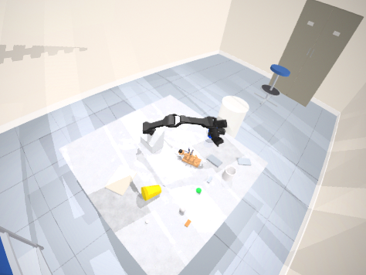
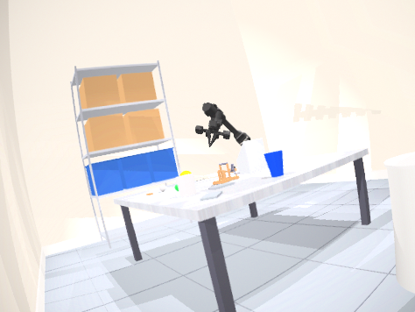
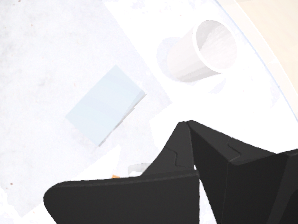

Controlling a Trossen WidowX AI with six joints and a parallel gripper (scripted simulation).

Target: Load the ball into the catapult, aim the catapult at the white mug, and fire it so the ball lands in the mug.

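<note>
My gripper tip is now 220 mm past the dark ball, 150 mm to the left of it and 150 mm above it. Round my gripper tip: white mug 170 mm ahead, 180 mm below; green ball 100 mm ahead, 280 mm to the right, 190 mm below; orange catapult 160 mm behind, 120 mm to the right, 160 mm below.
</note>
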